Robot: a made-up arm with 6 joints. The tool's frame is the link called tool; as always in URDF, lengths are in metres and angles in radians. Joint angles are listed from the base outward.
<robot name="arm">
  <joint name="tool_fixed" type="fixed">
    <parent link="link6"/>
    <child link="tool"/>
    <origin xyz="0 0 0" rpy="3.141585 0 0"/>
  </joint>
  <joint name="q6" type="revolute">
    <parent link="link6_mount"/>
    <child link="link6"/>
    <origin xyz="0.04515 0 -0.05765" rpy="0 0 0"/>
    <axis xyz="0 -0.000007 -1"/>
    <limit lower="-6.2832" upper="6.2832"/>
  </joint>
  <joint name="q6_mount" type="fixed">
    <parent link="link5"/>
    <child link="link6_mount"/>
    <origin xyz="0.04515 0 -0.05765" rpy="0 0 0"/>
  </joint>
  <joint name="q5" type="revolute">
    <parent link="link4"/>
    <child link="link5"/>
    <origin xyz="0 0 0" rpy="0 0 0"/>
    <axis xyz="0 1 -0.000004"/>
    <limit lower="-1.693" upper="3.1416"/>
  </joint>
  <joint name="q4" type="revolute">
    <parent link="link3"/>
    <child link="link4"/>
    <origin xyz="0.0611 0 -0.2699" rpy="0 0 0"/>
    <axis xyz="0 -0.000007 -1"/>
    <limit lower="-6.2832" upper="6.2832"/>
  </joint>
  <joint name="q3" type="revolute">
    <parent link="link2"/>
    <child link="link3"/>
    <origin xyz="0.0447 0 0.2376" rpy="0 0 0"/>
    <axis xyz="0 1 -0.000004"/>
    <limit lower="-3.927" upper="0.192"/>
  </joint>
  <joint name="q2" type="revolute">
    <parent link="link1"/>
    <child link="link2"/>
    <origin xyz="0 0 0" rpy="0 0 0"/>
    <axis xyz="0 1 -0.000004"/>
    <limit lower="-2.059" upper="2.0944"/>
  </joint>
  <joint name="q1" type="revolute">
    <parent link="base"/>
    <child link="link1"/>
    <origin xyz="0 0 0.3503" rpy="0 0 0"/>
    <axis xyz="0 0 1"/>
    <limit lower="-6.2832" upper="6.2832"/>
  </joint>
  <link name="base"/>
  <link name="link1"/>
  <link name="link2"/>
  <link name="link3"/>
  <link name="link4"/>
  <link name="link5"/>
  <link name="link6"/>
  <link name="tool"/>
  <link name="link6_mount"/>
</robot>
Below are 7 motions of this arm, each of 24 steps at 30 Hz.
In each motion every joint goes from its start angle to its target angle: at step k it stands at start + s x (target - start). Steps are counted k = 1, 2, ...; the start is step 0. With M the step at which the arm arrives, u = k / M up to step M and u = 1 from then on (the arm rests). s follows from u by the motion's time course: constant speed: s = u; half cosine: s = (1 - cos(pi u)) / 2; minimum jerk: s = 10 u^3 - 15 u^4 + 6 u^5.
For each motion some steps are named. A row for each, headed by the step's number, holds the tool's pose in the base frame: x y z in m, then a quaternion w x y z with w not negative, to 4 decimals.
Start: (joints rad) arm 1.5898 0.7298 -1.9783 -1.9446 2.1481 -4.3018
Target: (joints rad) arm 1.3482 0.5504 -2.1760 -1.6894 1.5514 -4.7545
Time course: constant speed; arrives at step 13
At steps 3, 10, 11, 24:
3: 0.1542 0.4989 0.5373 0.0846 0.5321 -0.1759 0.8238
10: 0.2075 0.4905 0.5946 0.0882 0.6319 -0.1060 0.7627
11: 0.2137 0.4881 0.6040 0.0844 0.6422 -0.0951 0.7559
24: 0.2248 0.4824 0.6237 0.0743 0.6596 -0.0730 0.7444

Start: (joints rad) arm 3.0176 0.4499 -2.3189 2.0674 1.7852 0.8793
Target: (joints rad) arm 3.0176 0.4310 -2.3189 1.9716 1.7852 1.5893
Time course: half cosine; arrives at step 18
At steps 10, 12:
10: -0.4350 -0.0660 0.7597 0.4299 0.1829 0.5482 -0.6937
12: -0.4344 -0.0669 0.7592 0.4658 0.2188 0.5415 -0.6648

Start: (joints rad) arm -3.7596 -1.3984 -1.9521 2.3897 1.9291 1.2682
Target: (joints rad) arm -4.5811 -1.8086 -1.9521 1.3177 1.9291 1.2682
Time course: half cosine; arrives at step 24
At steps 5, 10, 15, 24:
5: 0.2786 -0.3751 0.6918 0.1512 0.1857 -0.8433 0.4812
10: 0.1751 -0.4421 0.6519 0.3194 0.0087 -0.8554 0.4077
15: 0.0410 -0.4721 0.6110 0.5002 -0.1892 -0.7974 0.2794
24: -0.0758 -0.4588 0.5784 0.6401 -0.3444 -0.6754 0.1247

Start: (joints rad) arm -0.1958 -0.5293 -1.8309 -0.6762 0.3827 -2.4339
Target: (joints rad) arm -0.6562 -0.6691 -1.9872 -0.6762 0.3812 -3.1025
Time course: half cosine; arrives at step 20
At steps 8, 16, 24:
8: 0.0963 -0.0085 0.9516 0.8321 0.1480 0.4566 -0.2779
16: 0.0239 0.0145 0.9691 0.7397 0.1223 0.3900 -0.5345
24: 0.0132 0.0222 0.9709 0.7152 0.1187 0.3782 -0.5756

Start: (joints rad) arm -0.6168 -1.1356 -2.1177 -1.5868 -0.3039 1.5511
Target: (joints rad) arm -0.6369 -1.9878 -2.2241 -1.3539 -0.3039 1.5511
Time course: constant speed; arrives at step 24
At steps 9, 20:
9: -0.2973 0.3625 0.7049 0.3046 -0.1789 0.2185 0.9097
20: -0.3892 0.4332 0.4801 0.2698 -0.3716 0.3004 0.8360

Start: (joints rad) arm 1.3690 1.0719 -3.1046 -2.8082 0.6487 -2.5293
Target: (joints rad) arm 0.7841 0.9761 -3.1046 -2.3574 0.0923 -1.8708
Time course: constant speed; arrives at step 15
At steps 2, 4, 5, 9, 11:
2: 0.1543 0.5555 0.6612 0.8664 -0.2841 0.0650 -0.4055
4: 0.1918 0.5428 0.6597 0.8709 -0.3075 0.0973 -0.3709
5: 0.2096 0.5355 0.6590 0.8727 -0.3174 0.1143 -0.3529
9: 0.2747 0.4995 0.6573 0.8777 -0.3447 0.1859 -0.2760
11: 0.3032 0.4781 0.6572 0.8786 -0.3511 0.2224 -0.2352

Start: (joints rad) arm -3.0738 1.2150 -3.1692 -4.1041 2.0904 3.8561
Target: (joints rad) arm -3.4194 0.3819 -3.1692 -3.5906 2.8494 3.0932
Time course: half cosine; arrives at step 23
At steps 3, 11, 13, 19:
3: -0.4321 -0.1409 0.6498 0.7250 0.5587 0.2547 0.3120
11: -0.2670 -0.0703 0.7661 0.6285 0.4980 0.5887 0.1022
13: -0.2088 -0.0561 0.7835 0.5640 0.4636 0.6817 0.0473
19: -0.0758 -0.0404 0.7907 0.3594 0.3553 0.8621 -0.0362

